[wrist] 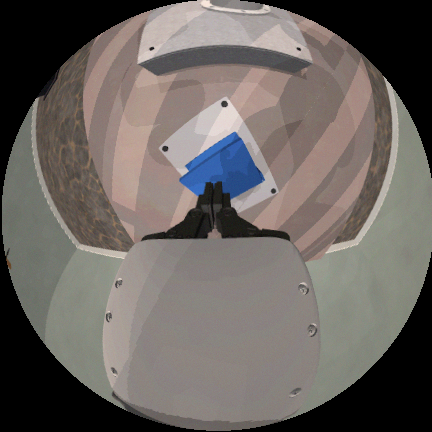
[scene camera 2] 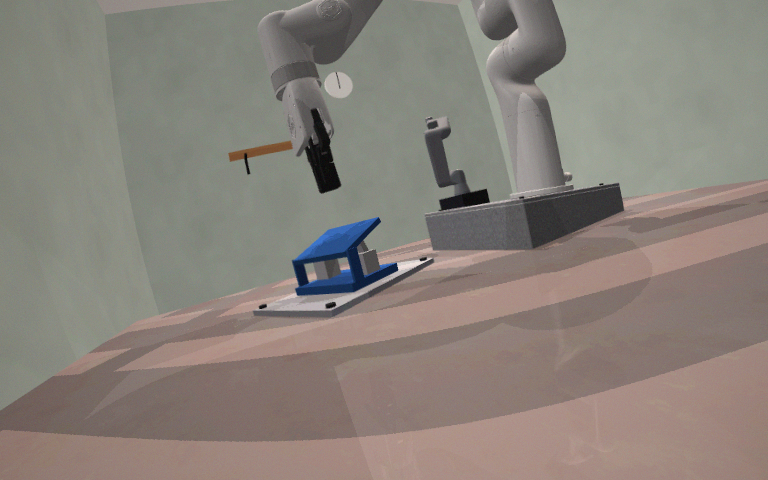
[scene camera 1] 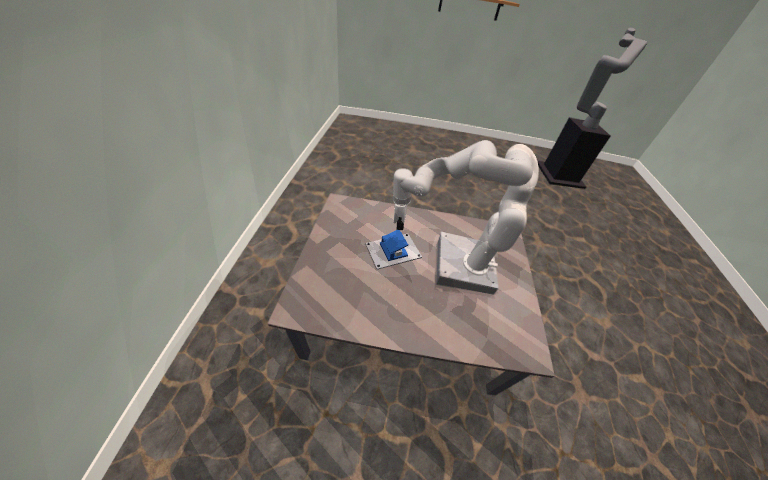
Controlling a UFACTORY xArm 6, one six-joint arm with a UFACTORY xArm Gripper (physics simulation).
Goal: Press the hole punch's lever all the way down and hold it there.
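Frame: origin at the arm's base, x right, y ahead, z up, level; millimetres.
Seen in the pictures: gripper, fingertip midpoint: [wrist: 214, 193] [scene camera 2: 330, 190] [scene camera 1: 400, 228]; arm's base, origin of the base link: [scene camera 2: 541, 194] [scene camera 1: 475, 264].
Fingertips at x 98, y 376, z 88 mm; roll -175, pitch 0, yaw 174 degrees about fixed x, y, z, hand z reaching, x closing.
Pixels of each thing's middle, then the offset from my fingertips to it. "*": a spot on its surface instead. Level surfaces: height alone.
- hole punch's blue lever, body centre: [scene camera 2: 336, 241] [wrist: 223, 178] [scene camera 1: 395, 241] dz -78, dx -9, dy +15 mm
- blue base, surface spot: [scene camera 2: 339, 281] * dz -131, dx -42, dy +38 mm
- light plate, body centre: [scene camera 2: 347, 284] [wrist: 223, 167] [scene camera 1: 393, 250] dz -145, dx -9, dy +15 mm
- striped table, its level: dz -151 mm
The hole punch's blue lever [scene camera 1: 394, 241] [scene camera 2: 339, 236] [wrist: 225, 167] is a flat plate that slopes up from its low end to a raised end, above the blue base [scene camera 2: 339, 281]. Grey blocks [scene camera 2: 370, 260] stand between lever and base. The punch is fixed on a light plate [scene camera 1: 376, 259] [scene camera 2: 294, 308] [wrist: 200, 131] with black screws at its corners. My gripper [scene camera 1: 400, 228] [scene camera 2: 330, 191] [wrist: 214, 193] is shut and empty. It points down and hangs above the lever, with a gap between in scene camera 2. In the wrist view its fingertips overlap the lever's near edge.
The arm's grey base block [scene camera 1: 467, 283] [scene camera 2: 481, 232] [wrist: 225, 55] stands on the striped table [scene camera 1: 362, 316] [scene camera 2: 396, 396] [wrist: 115, 120], beside the punch. A second arm on a black pedestal [scene camera 1: 574, 150] stands on the floor behind. An orange shelf [scene camera 2: 260, 151] is on the wall.
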